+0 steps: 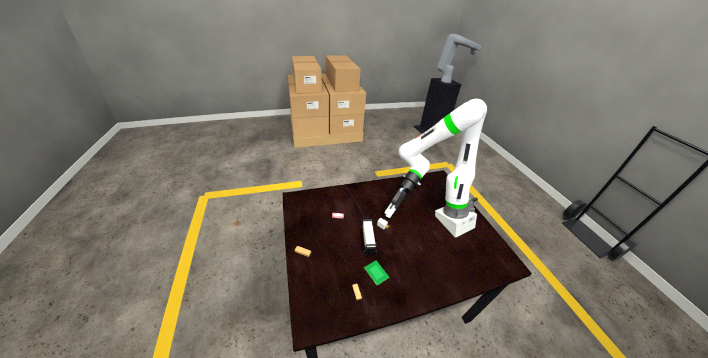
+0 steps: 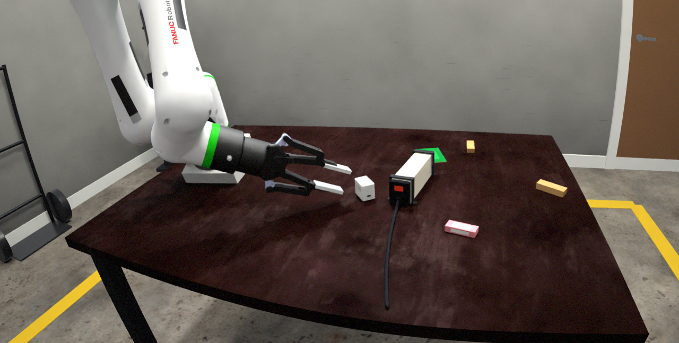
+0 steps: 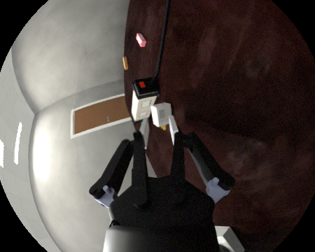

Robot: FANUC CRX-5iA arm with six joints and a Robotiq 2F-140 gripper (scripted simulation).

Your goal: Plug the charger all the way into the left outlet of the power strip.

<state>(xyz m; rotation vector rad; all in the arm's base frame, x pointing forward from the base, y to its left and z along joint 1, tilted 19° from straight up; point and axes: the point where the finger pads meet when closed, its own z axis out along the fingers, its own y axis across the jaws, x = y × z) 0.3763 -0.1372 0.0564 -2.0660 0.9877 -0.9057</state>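
My hand is 6 cm short of the white charger, 4 cm to the right of it and 4 cm above it. From my hand the other things lie so: power strip: 19 cm ahead, 9 cm to the left, 4 cm below; then flat piece: 28 cm to the left, 22 cm ahead, 6 cm below; then red switch: 15 cm ahead, 2 cm below, 1 cm to the right.
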